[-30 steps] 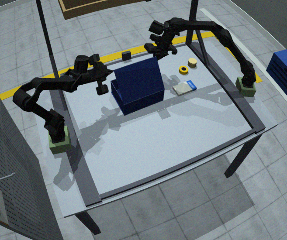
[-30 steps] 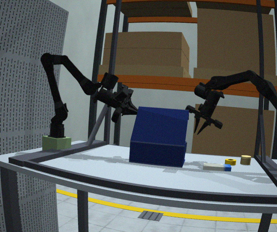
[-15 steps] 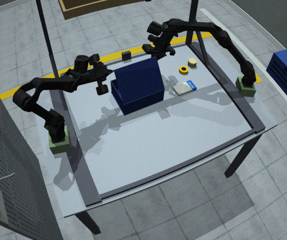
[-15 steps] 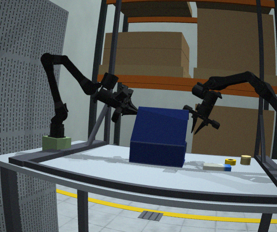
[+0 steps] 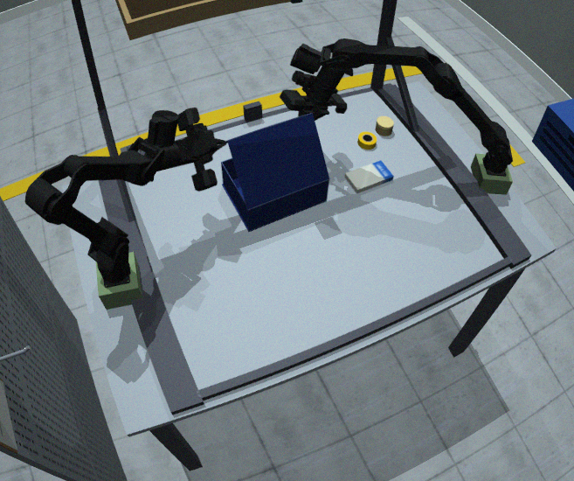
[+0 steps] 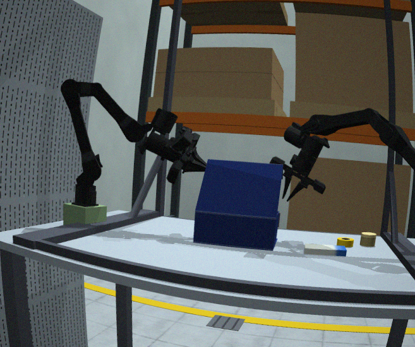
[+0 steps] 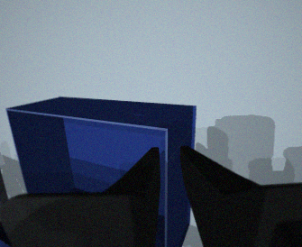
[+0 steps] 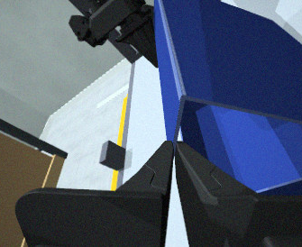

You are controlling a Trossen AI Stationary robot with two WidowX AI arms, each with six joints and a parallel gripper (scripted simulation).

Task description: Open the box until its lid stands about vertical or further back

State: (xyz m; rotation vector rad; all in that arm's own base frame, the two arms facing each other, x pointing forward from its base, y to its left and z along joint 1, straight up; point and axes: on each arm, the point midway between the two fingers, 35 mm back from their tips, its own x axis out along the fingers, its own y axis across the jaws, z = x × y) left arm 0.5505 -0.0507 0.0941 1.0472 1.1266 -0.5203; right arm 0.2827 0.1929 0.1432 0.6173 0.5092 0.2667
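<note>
Right now my left hand is 60 mm short of the lid flap, 130 mm to the left of it and 50 mm below it. Round my left hand: yellow ring: 10 mm ahead, 190 mm to the left, 140 mm below; then tan cylinder: 30 mm behind, 270 mm to the left, 130 mm below.
The lid flap is 20 mm behind my right hand and 140 mm to the left of it. Round my right hand: yellow ring 70 mm behind, 460 mm to the left, 200 mm below; tan cylinder 110 mm behind, 540 mm to the left, 180 mm below.
</note>
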